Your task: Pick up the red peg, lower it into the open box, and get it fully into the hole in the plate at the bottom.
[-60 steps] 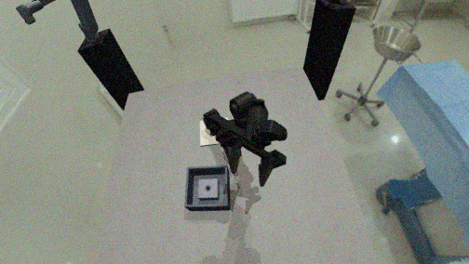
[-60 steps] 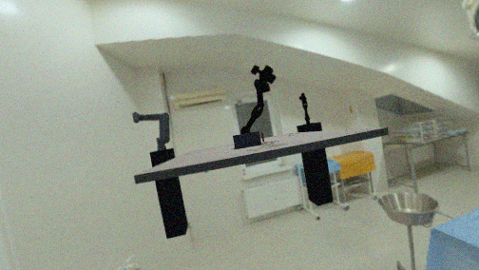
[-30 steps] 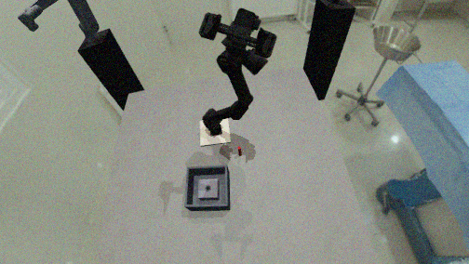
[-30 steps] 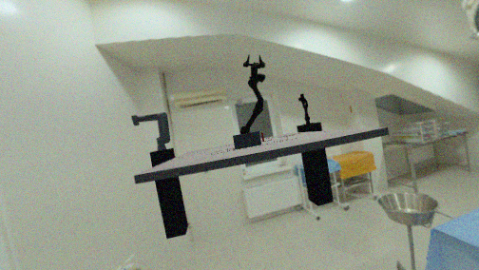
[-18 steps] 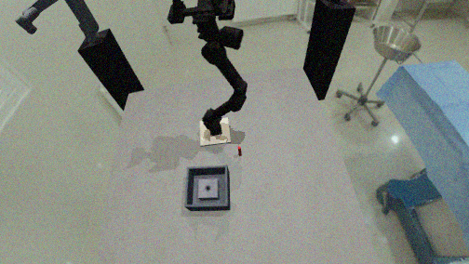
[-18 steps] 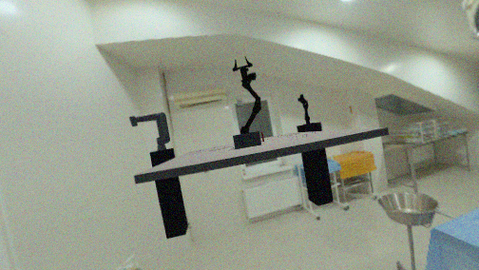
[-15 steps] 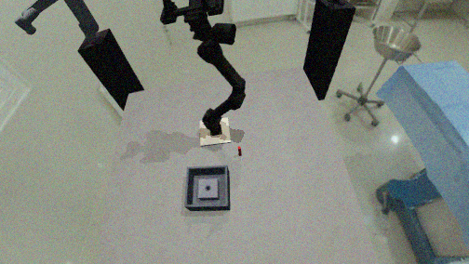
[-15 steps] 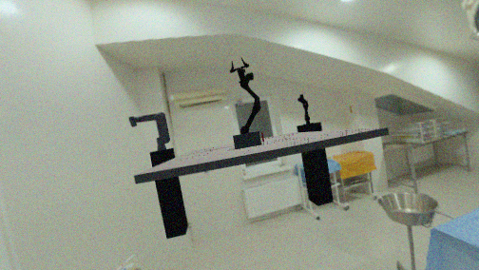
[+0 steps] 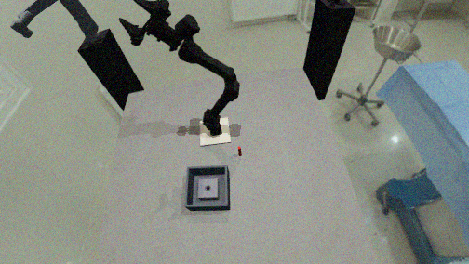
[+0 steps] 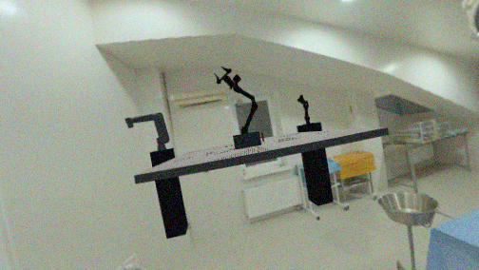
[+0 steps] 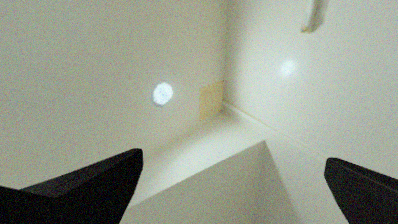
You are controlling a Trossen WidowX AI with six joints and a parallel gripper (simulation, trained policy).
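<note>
The red peg is 18 cm ahead of my gripper tip, 27 cm to the left of it and 71 cm below it. From my gripper tip the other things lie so: plate: 34 cm ahead, 9 cm to the left, 70 cm below; dark box: 34 cm ahead, 9 cm to the left, 72 cm below.
</note>
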